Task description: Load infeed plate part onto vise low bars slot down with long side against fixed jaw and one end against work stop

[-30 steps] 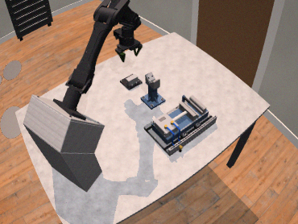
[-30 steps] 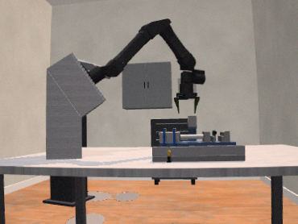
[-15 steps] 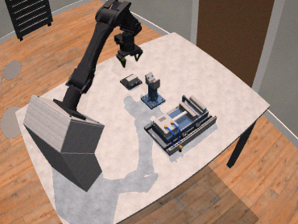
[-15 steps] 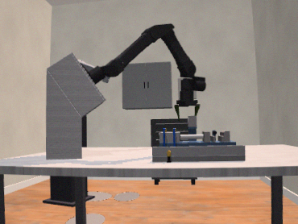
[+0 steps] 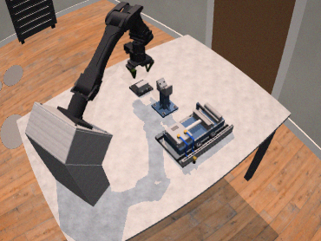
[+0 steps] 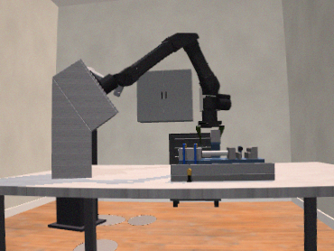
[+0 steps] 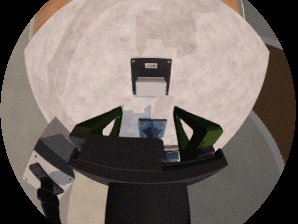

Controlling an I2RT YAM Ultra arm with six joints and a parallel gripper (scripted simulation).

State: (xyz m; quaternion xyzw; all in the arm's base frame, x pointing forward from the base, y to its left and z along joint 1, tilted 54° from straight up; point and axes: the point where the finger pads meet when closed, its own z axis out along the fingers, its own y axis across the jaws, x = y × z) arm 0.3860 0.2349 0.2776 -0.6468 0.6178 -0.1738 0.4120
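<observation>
My gripper is now 9 cm above the grey part and 1 cm to the right of it. From my hand the other things lie so: dark infeed plate 11 cm below, 2 cm to the left; then moving jaw 34 cm to the right, 15 cm ahead, 4 cm below; then air cylinder rod 36 cm to the right, 10 cm ahead, 4 cm below.
</observation>
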